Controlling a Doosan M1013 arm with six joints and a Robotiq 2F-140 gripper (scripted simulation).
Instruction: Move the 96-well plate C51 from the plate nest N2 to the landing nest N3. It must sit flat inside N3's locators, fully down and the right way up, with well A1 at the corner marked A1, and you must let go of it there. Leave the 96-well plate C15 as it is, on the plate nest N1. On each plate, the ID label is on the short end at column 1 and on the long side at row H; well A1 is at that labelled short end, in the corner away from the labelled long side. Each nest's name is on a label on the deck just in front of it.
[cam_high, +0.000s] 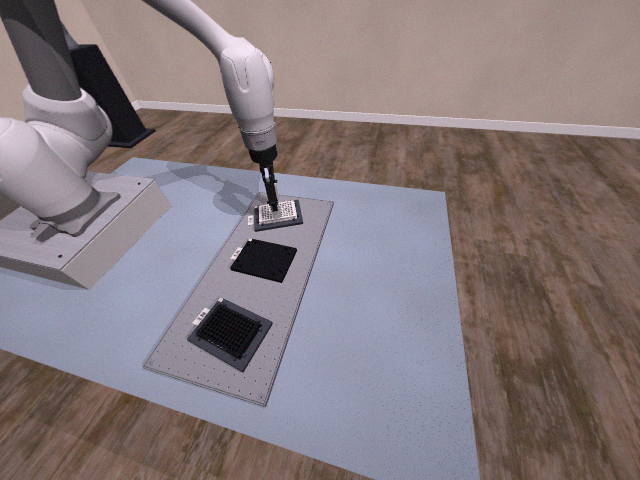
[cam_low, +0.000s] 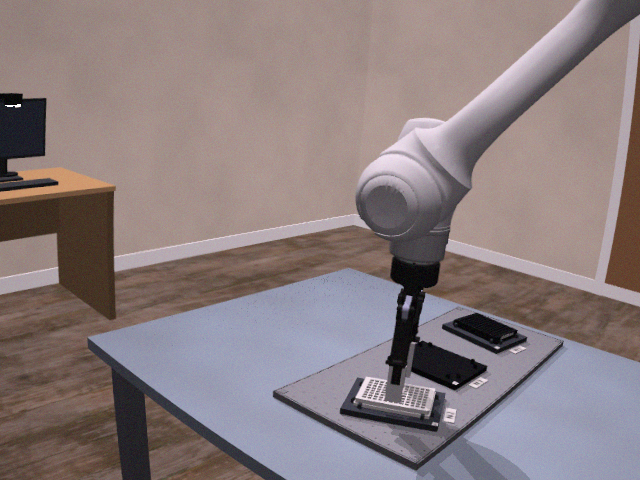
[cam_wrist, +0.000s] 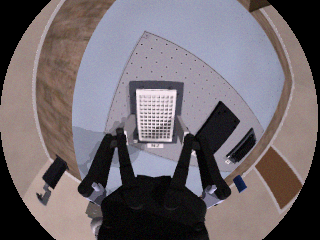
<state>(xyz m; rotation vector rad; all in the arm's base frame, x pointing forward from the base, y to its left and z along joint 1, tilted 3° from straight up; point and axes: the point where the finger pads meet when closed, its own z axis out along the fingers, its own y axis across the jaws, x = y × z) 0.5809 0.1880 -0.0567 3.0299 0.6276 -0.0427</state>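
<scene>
My hand is 40 mm above the white 96-well plate C51. Also, from my hand: black landing nest N3: 20 mm ahead, 190 mm to the right, 60 mm below; black 96-well plate C15: 20 mm ahead, 410 mm to the right, 40 mm below; dark grey nest: 60 mm below.
</scene>
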